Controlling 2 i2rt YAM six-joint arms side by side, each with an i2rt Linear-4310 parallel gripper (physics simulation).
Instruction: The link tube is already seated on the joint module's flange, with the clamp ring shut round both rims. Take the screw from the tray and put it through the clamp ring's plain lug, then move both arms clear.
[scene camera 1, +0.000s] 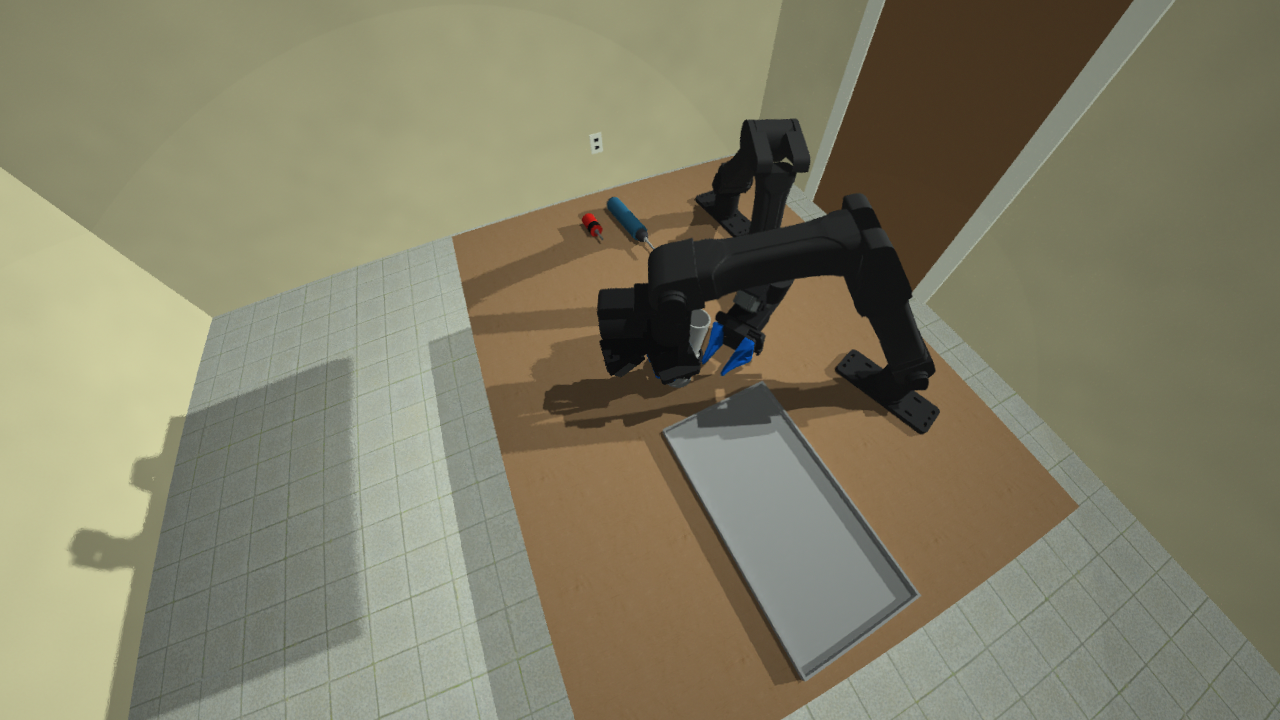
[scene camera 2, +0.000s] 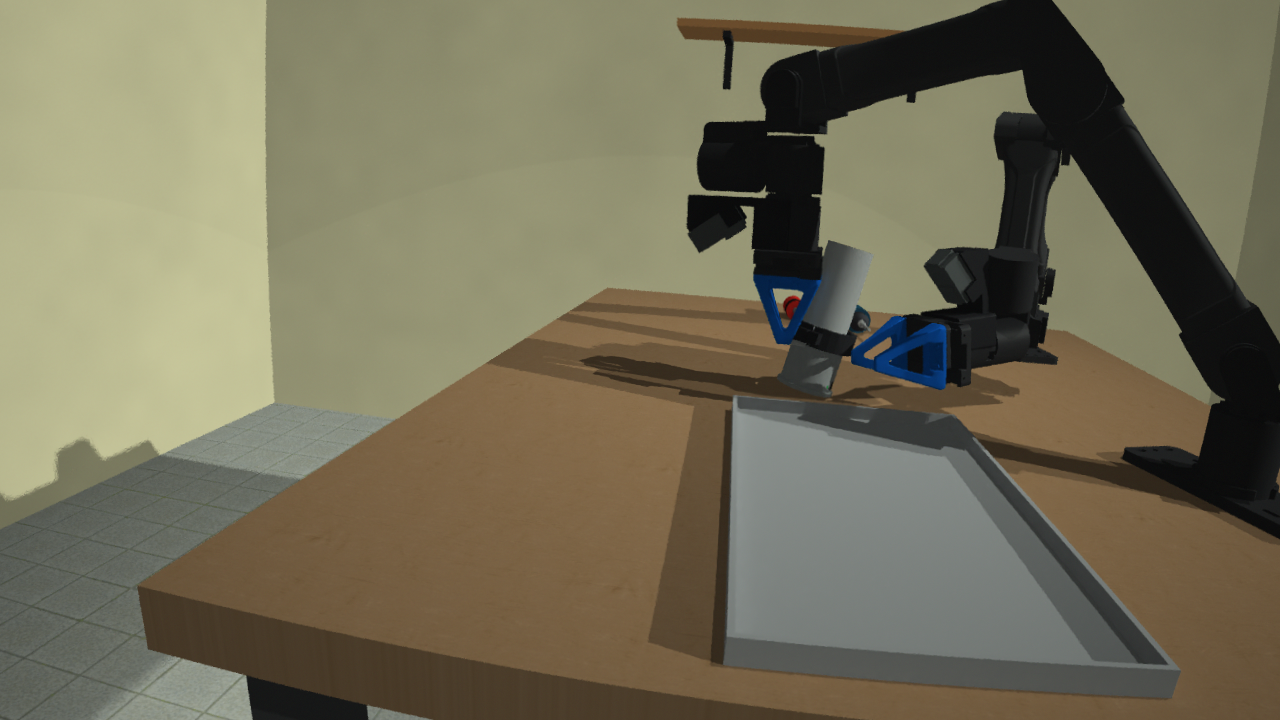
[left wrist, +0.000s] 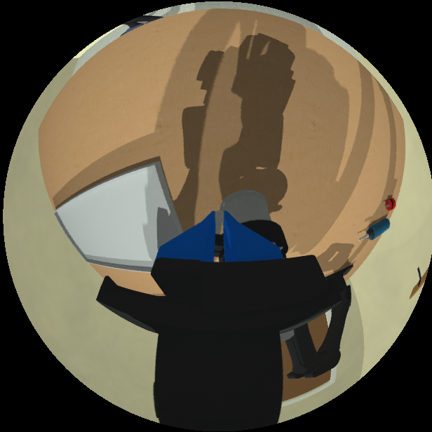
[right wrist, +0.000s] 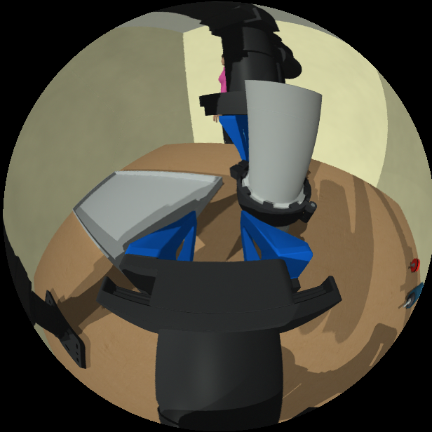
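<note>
The white-grey link tube stands on the grey joint module; the whole assembly leans. The black clamp ring goes round the joint. My left gripper is shut beside the ring, near a lug. A small grey piece, seemingly the screw, shows between its fingertips. My right gripper is partly open and empty, low beside the ring. No screw shows in the tray.
A teal-handled screwdriver and a red-handled tool lie at the far side of the table. My left arm arches above my right gripper. A person in pink shows partly behind the left arm.
</note>
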